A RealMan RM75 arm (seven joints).
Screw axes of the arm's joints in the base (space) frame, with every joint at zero. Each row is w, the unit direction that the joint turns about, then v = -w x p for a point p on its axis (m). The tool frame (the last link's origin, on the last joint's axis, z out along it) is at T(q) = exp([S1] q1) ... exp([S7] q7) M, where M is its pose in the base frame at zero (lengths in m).
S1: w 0 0 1 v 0.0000 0.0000 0.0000
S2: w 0 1 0 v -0.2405 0.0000 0.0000
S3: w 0 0 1 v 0.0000 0.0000 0.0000
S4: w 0 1 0 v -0.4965 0.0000 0.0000
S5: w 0 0 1 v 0.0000 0.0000 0.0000
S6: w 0 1 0 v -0.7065 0.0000 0.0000
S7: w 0 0 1 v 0.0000 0.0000 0.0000
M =
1 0 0 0.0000
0 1 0 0.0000
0 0 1 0.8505
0 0 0 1
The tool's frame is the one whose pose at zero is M.
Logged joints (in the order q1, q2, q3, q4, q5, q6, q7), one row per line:
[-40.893, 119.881, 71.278, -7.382, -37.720, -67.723, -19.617]
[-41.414, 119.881, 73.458, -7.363, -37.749, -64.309, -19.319]
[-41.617, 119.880, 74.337, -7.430, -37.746, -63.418, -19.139]
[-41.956, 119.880, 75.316, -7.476, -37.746, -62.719, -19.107]
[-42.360, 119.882, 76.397, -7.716, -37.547, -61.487, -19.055]
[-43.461, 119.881, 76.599, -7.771, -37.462, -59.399, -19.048]
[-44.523, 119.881, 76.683, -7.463, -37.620, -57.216, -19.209]
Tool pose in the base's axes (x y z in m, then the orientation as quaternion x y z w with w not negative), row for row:
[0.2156, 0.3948, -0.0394, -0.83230, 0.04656, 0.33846, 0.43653]
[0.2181, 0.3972, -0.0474, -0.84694, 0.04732, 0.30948, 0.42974]
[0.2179, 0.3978, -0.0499, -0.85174, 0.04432, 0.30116, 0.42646]
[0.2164, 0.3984, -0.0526, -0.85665, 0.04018, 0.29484, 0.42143]
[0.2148, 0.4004, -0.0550, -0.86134, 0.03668, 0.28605, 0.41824]
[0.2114, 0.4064, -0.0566, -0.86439, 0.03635, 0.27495, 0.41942]
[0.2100, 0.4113, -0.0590, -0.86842, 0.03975, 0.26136, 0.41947]
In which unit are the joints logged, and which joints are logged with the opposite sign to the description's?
The joints are logged in degrees. Opposite sign: q1, q3, q7.
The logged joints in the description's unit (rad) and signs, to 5 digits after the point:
[0.71372, 2.09232, -1.24404, -0.12884, -0.65834, -1.18199, 0.34238]
[0.72281, 2.09232, -1.28208, -0.12851, -0.65884, -1.12240, 0.33718]
[0.72635, 2.09230, -1.29743, -0.12968, -0.65879, -1.10685, 0.33404]
[0.73227, 2.09230, -1.31451, -0.13048, -0.65879, -1.09465, 0.33348]
[0.73932, 2.09234, -1.33338, -0.13467, -0.65532, -1.07315, 0.33257]
[0.75854, 2.09232, -1.33690, -0.13563, -0.65384, -1.03671, 0.33245]
[0.77707, 2.09232, -1.33837, -0.13025, -0.65659, -0.99861, 0.33526]

